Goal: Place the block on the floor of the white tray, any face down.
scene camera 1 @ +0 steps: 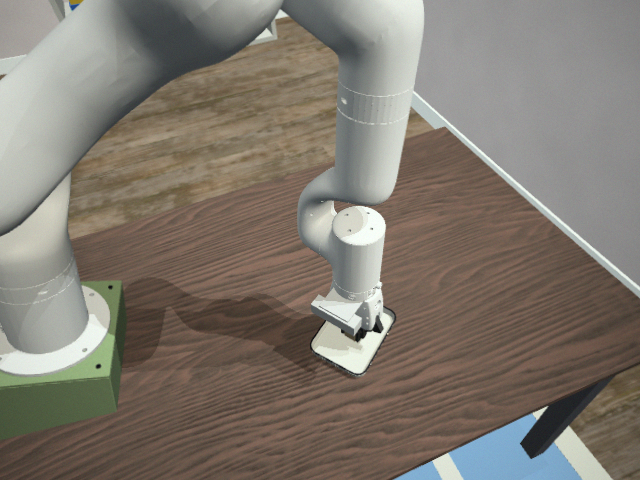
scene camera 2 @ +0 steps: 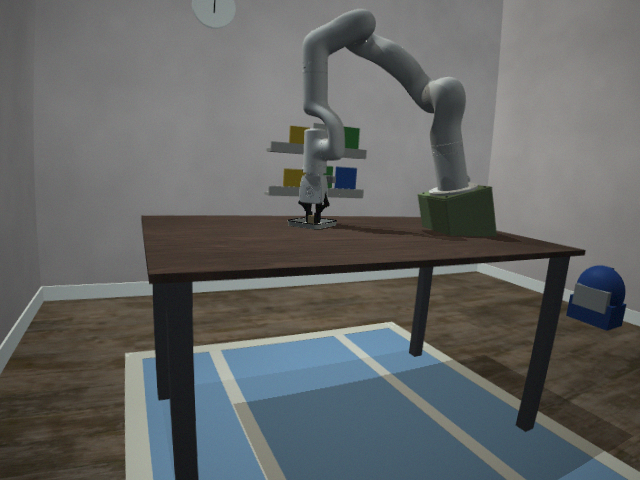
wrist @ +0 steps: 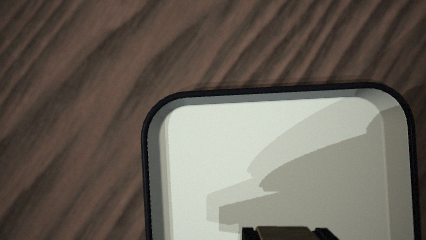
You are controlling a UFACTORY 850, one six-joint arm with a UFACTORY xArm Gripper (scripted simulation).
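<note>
A white tray is there in the pictures. So is my gripper, and scene camera 1 shows the gripper as well.
</note>
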